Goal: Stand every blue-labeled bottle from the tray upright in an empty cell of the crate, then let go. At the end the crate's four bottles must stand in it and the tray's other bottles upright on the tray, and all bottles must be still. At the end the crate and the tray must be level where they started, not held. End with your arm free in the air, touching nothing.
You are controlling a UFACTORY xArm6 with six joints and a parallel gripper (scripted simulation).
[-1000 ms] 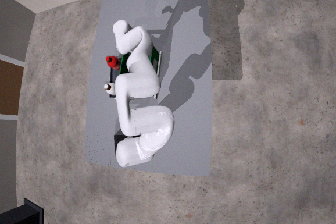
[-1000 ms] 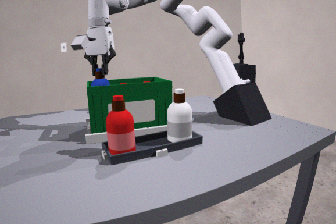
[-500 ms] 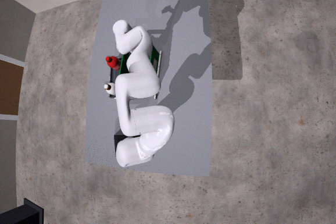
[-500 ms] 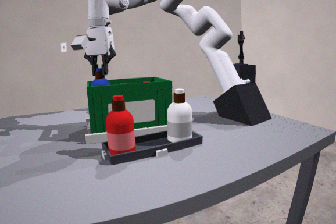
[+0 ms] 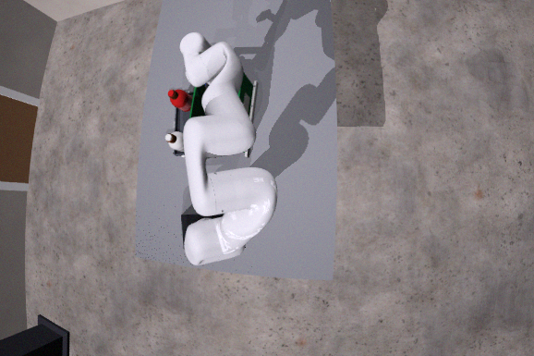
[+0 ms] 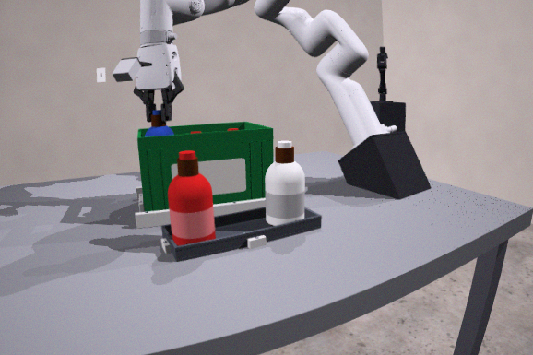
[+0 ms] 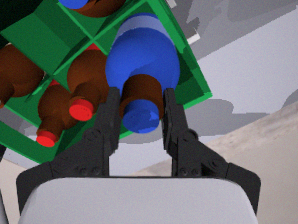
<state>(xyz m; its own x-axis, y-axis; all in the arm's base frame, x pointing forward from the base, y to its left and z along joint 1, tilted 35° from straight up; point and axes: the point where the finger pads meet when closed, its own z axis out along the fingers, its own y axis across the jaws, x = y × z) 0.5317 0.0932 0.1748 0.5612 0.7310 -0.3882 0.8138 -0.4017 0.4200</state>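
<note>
Now: hand 70 mm above the blue-labeled bottle. From my hand the other things lie so: red bottle (250 mm to the left, 130 mm below, 40 mm behind); then white bottle (220 mm to the left, 220 mm behind, 130 mm below); then green crate (130 mm below, 90 mm behind, 40 mm to the left).
</note>
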